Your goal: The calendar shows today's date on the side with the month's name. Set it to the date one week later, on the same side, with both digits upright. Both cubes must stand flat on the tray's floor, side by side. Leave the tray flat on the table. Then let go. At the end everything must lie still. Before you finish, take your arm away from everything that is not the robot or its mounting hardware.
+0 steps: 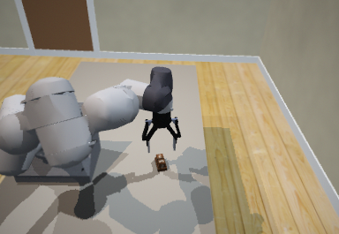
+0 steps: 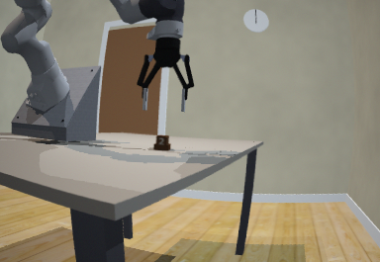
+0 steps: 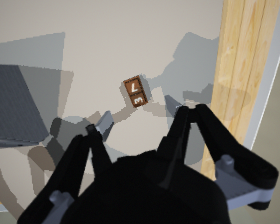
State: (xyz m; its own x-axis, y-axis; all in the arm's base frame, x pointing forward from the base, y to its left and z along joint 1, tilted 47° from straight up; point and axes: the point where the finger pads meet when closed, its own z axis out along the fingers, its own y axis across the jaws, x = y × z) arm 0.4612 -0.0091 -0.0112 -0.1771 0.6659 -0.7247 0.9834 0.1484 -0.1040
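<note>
The brown tray is 130 mm below my hand and 20 mm to the left of it.
</note>
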